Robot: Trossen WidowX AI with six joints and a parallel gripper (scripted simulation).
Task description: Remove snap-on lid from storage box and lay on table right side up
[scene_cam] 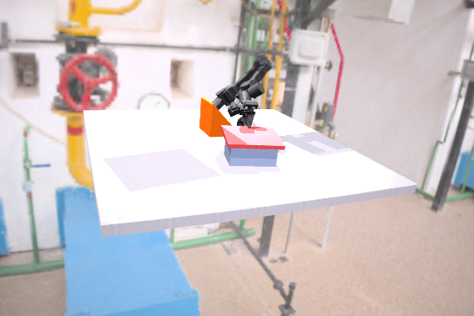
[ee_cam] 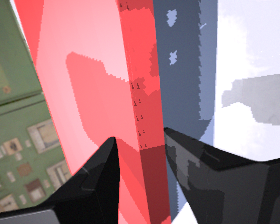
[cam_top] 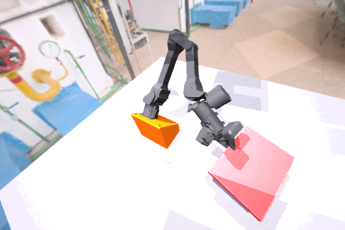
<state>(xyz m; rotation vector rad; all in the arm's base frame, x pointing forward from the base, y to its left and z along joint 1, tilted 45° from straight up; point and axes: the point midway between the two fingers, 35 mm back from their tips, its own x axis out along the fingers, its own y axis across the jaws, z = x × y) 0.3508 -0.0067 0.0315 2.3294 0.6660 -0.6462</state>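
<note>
Right now my gripper tip is 80 mm short of the red lid and 20 mm to the left of it. Also, from my gripper tip: storage box (70 mm ahead, 60 mm below, 20 mm to the right).
</note>
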